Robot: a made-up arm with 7 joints.
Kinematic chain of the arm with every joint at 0, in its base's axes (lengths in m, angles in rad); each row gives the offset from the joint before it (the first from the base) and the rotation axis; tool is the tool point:
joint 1: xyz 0 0 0 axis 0 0.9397 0.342
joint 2: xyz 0 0 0 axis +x
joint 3: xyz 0 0 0 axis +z
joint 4: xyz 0.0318 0 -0.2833 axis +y
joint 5: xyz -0.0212 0 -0.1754 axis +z
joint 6: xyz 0 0 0 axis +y
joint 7: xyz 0 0 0 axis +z
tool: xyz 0 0 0
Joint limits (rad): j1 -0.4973..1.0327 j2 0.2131..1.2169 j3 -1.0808..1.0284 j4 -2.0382..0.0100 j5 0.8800..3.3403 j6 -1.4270..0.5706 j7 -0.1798..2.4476
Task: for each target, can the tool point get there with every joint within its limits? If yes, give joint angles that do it. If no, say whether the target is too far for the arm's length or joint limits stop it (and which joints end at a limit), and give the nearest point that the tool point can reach.
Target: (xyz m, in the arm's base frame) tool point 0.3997 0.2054 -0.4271
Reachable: no: too far | nearest point 0.2869 0.1554 -0.3245 | short by 0.161 m
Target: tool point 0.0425 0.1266 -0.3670
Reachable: yes | joints 0.4061 0.4988 -0.2890 -1.3938 3.0765 -1.1257 1.1670
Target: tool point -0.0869 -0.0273 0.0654
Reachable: no: joint limits stop it (at a limit: joint 1, joint 3, joint 4) | nearest point -0.1947 0.0541 -0.2194 | short by 0.315 m
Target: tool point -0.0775 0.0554 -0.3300
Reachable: yes | joints 0.8484 0.3869 -0.3492 -1.7480 1.3213 -0.9419 0.9060
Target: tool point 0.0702 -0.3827 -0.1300
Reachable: no: joint limits stop it (at a limit: joint 1, joint 2, joint 3, joint 4) | nearest point 0.1761 -0.1469 -0.1908 | short by 0.266 m
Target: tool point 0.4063 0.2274 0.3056
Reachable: no: too far | nearest point 0.2210 0.2466 0.0822 | short by 0.291 m
